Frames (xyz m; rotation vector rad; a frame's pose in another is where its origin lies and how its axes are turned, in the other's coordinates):
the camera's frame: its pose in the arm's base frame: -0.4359 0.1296 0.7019 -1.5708 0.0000 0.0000
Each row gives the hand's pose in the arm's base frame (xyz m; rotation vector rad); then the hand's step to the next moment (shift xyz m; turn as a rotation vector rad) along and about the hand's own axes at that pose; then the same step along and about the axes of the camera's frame.
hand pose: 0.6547 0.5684 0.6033 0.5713 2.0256 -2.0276
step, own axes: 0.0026 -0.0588 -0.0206 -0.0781 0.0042 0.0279
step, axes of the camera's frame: -0.0245 -0.0528 0.0223 0.0688 -0.0282 -0.0369
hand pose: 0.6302 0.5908 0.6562 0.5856 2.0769 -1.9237
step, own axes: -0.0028 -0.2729 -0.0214 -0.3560 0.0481 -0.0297
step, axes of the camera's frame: -0.1189 -0.2465 0.0079 0.3404 -0.1180 -0.0115
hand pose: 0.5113 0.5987 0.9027 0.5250 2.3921 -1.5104
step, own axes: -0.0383 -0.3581 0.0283 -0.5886 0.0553 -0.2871
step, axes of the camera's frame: -0.1206 -0.2936 -0.1725 0.5454 -0.3155 0.1869
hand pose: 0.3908 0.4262 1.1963 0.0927 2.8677 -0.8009
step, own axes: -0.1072 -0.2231 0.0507 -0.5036 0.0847 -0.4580
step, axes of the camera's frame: 0.0896 -0.0893 -0.2187 0.4409 -0.4300 0.3022
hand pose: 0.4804 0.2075 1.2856 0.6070 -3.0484 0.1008
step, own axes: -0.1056 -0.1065 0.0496 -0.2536 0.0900 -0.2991
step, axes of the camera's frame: 0.1374 0.0480 -0.0613 0.2051 -0.2821 0.2006
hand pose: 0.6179 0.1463 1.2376 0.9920 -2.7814 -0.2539
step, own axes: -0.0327 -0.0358 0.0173 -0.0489 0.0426 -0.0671
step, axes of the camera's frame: 0.0428 0.0282 -0.0047 0.0263 -0.0691 0.0570
